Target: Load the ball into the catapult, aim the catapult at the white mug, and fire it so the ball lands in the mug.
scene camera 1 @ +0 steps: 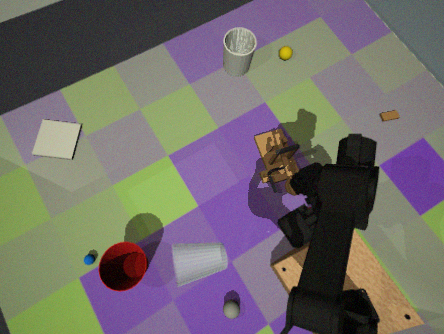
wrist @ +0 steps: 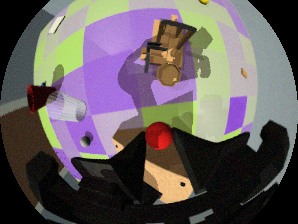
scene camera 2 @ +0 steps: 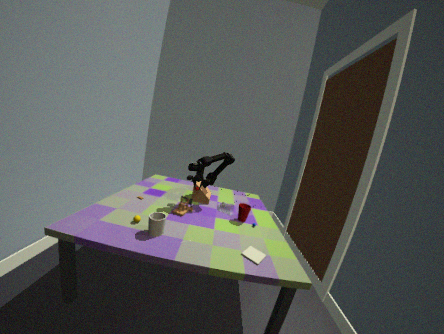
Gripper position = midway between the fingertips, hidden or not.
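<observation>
Scene camera 1: the gripper (scene camera 1: 311,215), a wooden catapult (scene camera 1: 277,156), a white mug (scene camera 1: 239,44). Wrist view: the gripper (wrist: 158,132), the wooden catapult (wrist: 165,49). The white mug is out of frame in the wrist view. The gripper holds a red ball.
</observation>
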